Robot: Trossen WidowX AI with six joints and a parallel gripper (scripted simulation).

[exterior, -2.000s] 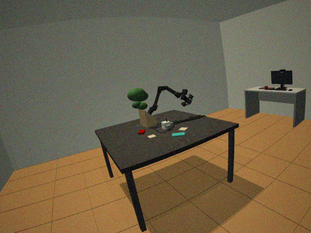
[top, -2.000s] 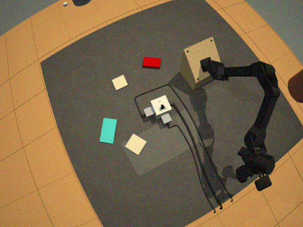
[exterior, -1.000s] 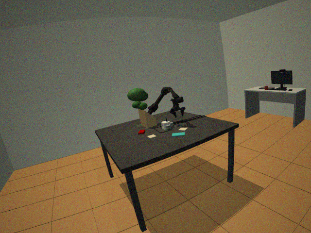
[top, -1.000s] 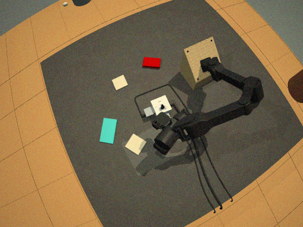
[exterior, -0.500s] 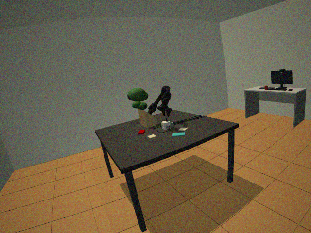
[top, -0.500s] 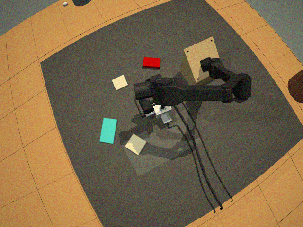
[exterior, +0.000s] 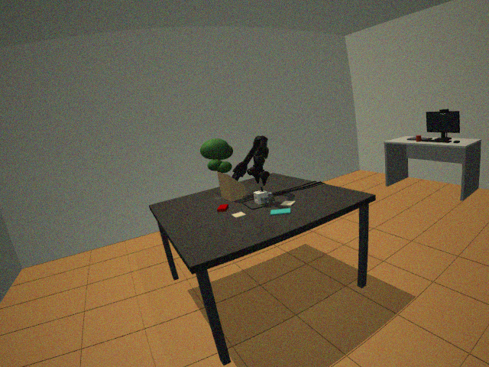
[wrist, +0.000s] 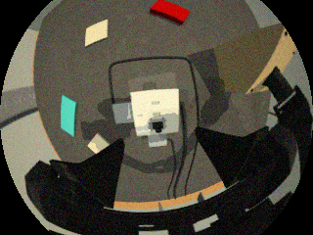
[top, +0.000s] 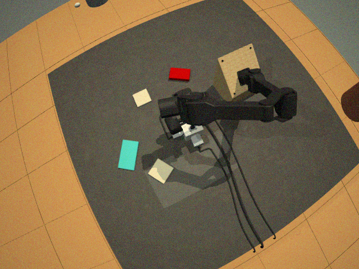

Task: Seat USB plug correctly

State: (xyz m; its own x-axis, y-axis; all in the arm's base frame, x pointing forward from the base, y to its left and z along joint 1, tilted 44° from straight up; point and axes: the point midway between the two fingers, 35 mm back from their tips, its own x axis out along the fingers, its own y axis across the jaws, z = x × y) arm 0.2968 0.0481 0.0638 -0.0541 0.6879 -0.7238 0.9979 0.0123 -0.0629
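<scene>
Now: the dark USB plug 3 cm below my gripper tip. The rest, counted from my gripper tip: red block (9 cm behind, 28 cm to the right, 12 cm below); cream tile (19 cm ahead, 9 cm to the left, 12 cm below); teal block (28 cm ahead, 4 cm to the right, 12 cm below).
</scene>
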